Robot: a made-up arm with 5 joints.
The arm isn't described. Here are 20 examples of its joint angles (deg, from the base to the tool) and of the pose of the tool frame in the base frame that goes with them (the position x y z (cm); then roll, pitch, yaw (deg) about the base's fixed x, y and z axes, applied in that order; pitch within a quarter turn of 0, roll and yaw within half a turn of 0).
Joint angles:
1: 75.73 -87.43 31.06 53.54 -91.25
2: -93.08 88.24 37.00 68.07 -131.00
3: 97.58 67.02 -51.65 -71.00 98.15
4: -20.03 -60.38 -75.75 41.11 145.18
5: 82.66 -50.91 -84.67 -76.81 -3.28
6: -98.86 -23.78 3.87 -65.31 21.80
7: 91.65 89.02 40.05 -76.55 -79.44
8: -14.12 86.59 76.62 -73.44 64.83
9: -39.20 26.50 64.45 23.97 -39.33
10: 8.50 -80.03 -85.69 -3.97 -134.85
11: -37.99 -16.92 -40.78 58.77 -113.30
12: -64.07 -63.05 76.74 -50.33 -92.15
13: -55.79 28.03 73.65 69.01 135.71
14: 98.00 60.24 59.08 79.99 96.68
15: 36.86 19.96 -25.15 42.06 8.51
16: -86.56 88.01 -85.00 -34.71 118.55
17: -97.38 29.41 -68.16 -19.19 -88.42
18: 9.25 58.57 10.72 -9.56 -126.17
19: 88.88 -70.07 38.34 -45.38 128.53
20: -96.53 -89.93 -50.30 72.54 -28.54
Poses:
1: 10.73 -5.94 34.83 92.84 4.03 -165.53
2: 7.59 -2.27 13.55 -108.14 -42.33 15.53
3: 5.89 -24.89 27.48 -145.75 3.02 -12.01
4: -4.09 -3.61 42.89 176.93 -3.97 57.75
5: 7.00 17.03 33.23 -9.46 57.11 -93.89
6: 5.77 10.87 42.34 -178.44 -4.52 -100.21
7: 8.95 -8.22 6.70 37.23 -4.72 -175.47
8: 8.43 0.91 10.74 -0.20 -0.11 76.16
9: 11.60 3.77 12.26 -17.31 18.21 -5.71
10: -14.58 4.29 29.82 -105.11 -46.63 -87.40
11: 18.81 9.27 40.65 88.81 26.08 -52.53
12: 12.67 10.88 30.49 126.74 3.96 -22.98
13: 7.13 -0.24 17.45 77.38 -42.22 154.35
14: 9.35 1.06 17.86 109.35 -3.67 -9.29
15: 27.35 -13.18 27.18 -7.57 -52.75 -27.38
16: 9.10 27.20 24.55 -124.44 21.70 162.33
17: 4.93 19.52 42.09 147.95 0.64 8.40
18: 26.21 -2.04 9.44 24.41 18.48 -134.18
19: 9.29 -5.36 40.46 -169.48 7.49 -33.93
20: 8.87 -12.28 37.95 167.96 -18.92 -50.13
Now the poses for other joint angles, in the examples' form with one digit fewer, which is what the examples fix.
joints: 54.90 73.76 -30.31 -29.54 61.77
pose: 23.7 -20.4 14.4 -73.9 -30.0 26.9
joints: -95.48 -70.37 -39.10 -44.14 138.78
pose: 8.9 -15.4 40.7 125.5 -40.1 160.8
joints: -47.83 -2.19 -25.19 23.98 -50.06
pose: 21.2 15.5 37.0 94.3 -37.1 -44.7
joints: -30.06 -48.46 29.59 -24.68 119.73
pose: 18.5 6.9 38.6 -136.8 19.2 100.8
